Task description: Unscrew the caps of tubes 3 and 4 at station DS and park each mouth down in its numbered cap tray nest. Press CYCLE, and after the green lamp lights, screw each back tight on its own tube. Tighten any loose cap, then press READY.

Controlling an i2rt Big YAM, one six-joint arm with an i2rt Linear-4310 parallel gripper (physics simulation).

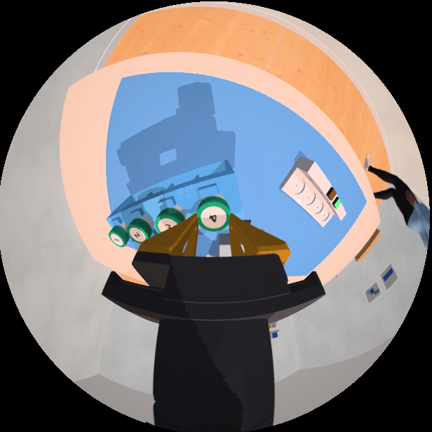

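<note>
Cap 4 (213,214), green-rimmed with a white numbered top, is between the tips of my gripper (213,217), which is shut on it. The tube under it is hidden, so I cannot tell whether the cap is on its thread. Cap 3 (169,218) is left of the gripper, partly covered by the left finger. Cap 2 (137,232) and cap 1 (118,237) follow further left, all along the light-blue rack (187,191). A white tray (301,195) with a row of round nests stands to the right; no caps show in its nests.
The rack and tray stand on a blue mat (265,145) with a pale table border (82,145). A small green patch (337,203) shows beside the tray. A grey and white object (225,245) shows partly between the fingers. A person (402,195) is at the far right.
</note>
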